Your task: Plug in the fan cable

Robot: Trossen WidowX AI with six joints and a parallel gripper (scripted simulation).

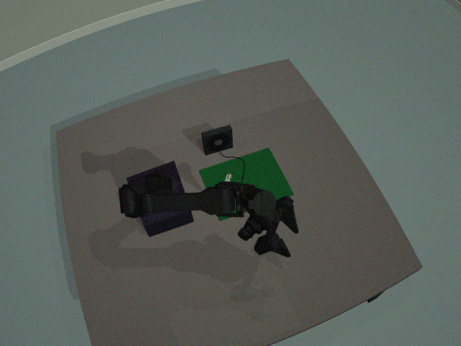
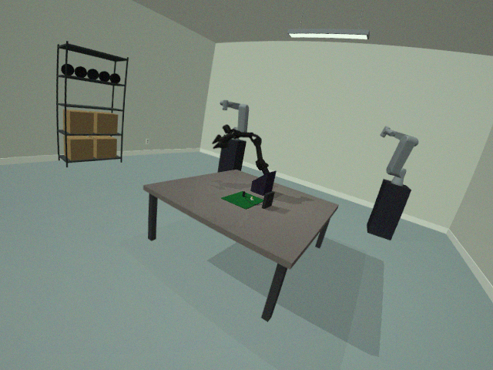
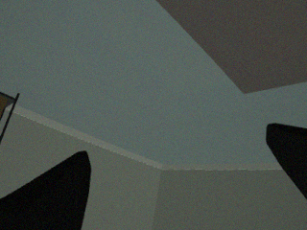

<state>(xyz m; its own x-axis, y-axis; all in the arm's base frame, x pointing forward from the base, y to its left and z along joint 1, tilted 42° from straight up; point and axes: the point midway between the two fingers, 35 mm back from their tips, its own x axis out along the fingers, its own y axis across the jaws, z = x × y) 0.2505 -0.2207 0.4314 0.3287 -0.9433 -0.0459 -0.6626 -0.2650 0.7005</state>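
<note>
Right now my gripper tip is 3 cm short of the dark fan plug, 40 cm to the right of it and 33 cm above it. Round my gripper tip: dark fan (6 cm ahead, 63 cm to the left, 29 cm below); then four-pin fan header (3 cm ahead, 49 cm to the left, 35 cm below); then green board (8 cm ahead, 44 cm to the left, 36 cm below).
</note>
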